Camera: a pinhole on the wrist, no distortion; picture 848 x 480 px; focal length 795.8 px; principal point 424.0 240.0 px. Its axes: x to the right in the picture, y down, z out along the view. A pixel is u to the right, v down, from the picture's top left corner.
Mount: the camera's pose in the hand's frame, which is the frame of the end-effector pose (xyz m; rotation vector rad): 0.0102 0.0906 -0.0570 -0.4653 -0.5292 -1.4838
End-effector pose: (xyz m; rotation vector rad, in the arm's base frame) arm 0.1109 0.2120 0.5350 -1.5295 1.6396 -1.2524
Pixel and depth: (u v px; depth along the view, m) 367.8 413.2 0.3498
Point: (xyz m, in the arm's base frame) 0.1442 0.0633 0.1751
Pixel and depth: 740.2 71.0 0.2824
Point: 0.2569 0.1976 0.2802
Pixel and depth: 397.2 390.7 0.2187
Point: 0.1055 0.1229 0.2919
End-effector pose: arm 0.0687 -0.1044 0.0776 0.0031 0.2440 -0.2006
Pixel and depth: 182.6 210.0 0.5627
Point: 0.2118 0.4456 0.3591
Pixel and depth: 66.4 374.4 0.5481
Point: 0.3178 0.4802 0.2788
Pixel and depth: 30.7 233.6 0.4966
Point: 0.2111 0.4655 0.2598
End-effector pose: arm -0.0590 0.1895 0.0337 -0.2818 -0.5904 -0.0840
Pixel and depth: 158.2 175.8 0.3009
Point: -0.0949 0.5595 0.0324
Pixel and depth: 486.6 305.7 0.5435
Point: -0.1919 0.6708 0.2821
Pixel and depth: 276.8 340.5 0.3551
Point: -0.0739 0.5853 0.1209
